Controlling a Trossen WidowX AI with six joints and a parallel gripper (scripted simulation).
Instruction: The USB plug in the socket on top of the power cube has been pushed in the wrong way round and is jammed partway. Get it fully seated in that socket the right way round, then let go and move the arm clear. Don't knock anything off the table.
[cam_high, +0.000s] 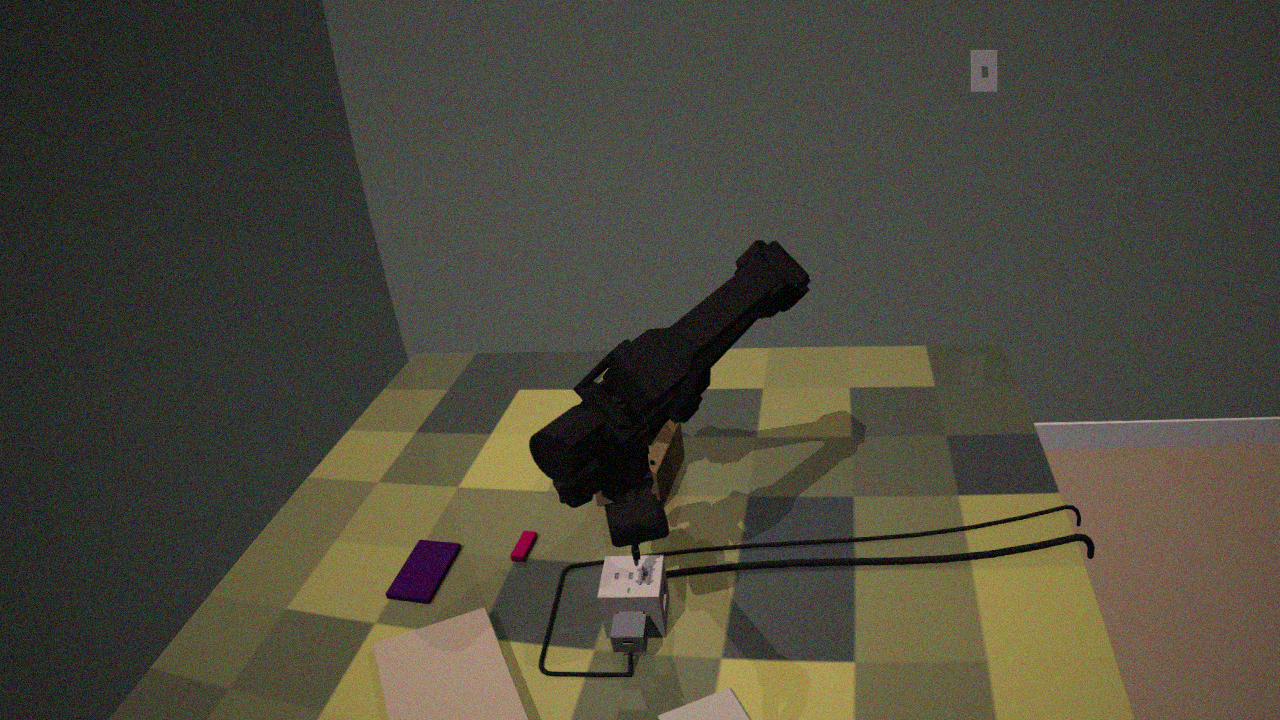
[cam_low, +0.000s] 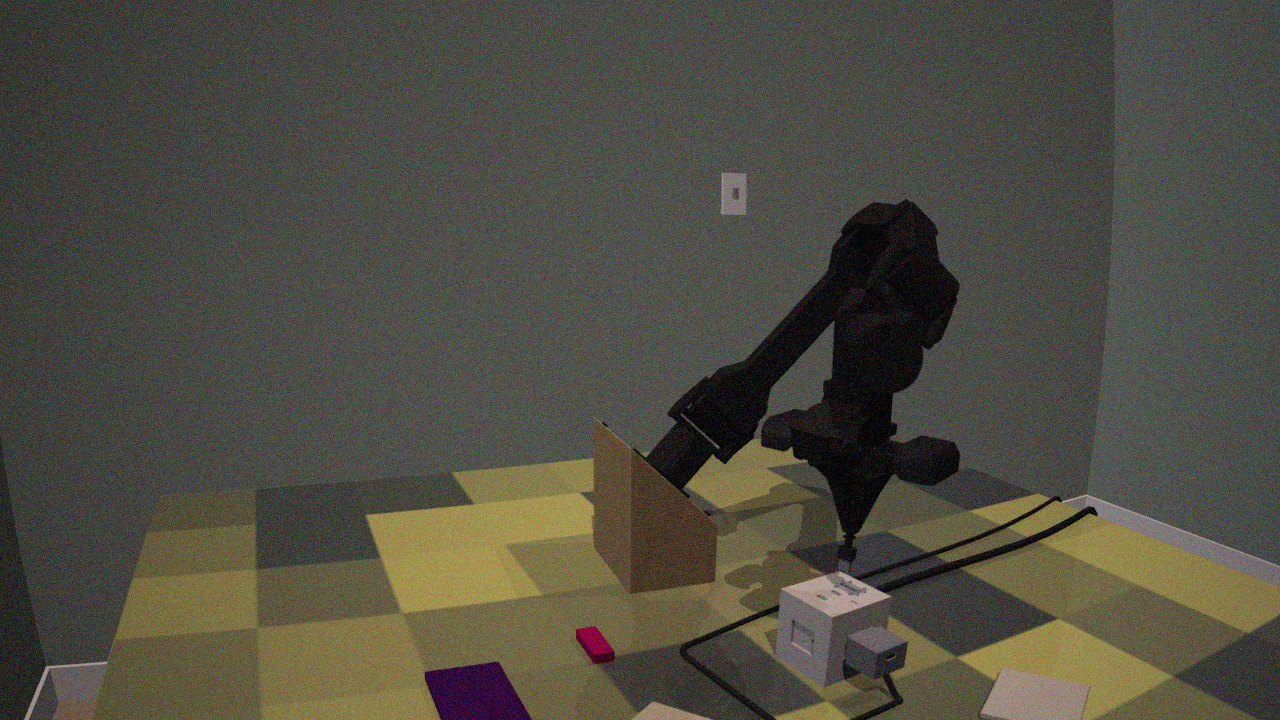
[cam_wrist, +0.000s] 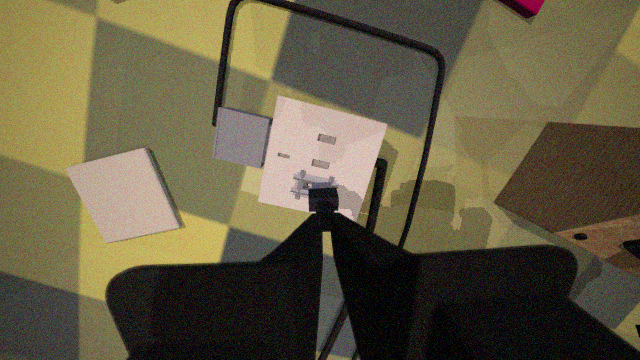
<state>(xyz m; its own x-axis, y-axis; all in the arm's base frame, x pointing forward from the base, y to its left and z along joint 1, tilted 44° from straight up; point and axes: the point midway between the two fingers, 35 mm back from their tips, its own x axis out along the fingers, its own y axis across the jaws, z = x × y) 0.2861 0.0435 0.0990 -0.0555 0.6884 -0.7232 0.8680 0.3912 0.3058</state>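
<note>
Now: the black USB plug 2 cm below my gripper tip. From my gripper tip the other things lie so: small pink block (8 cm behind, 23 cm to the right, 13 cm below); then purple flat card (1 cm ahead, 35 cm to the right, 13 cm below).
</note>
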